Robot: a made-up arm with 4 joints.
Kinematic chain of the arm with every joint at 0, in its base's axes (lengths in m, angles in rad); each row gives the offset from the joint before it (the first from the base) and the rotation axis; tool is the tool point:
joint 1: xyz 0 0 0.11 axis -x
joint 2: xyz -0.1 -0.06 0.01 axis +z
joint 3: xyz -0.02 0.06 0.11 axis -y
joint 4: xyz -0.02 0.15 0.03 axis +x
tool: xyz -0.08 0.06 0
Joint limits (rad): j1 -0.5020..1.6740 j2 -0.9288..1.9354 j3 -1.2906..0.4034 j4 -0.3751..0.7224
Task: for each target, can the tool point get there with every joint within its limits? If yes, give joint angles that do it. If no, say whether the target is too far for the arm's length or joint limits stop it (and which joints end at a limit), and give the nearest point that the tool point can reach.
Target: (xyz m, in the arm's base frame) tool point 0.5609 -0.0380 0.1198
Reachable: no: too far | nearest point 0.1158 -0.0455 0.3535 | short by 0.503 m
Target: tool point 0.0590 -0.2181 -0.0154
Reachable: no: joint limits stop it (at a limit: joint 1, joint 2, joint 3, joint 4) | nearest point 0.0440 0.0679 -0.0894 | short by 0.296 m
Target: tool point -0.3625 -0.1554 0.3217
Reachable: yes | joints -0.0832 1.6703 -0.8879 0.1952
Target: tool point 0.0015 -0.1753 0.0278
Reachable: no: joint limits stop it (at a limit: joint 1, joint 2, joint 3, joint 4) | nearest point 0.0440 0.0679 -0.0894 | short by 0.273 m
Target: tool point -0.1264 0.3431 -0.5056
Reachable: no: too far | nearest point -0.1114 0.1956 -0.1276 | short by 0.406 m
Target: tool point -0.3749 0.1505 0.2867
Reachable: yes | joints 1.4582 1.5236 -0.2156 -0.0223
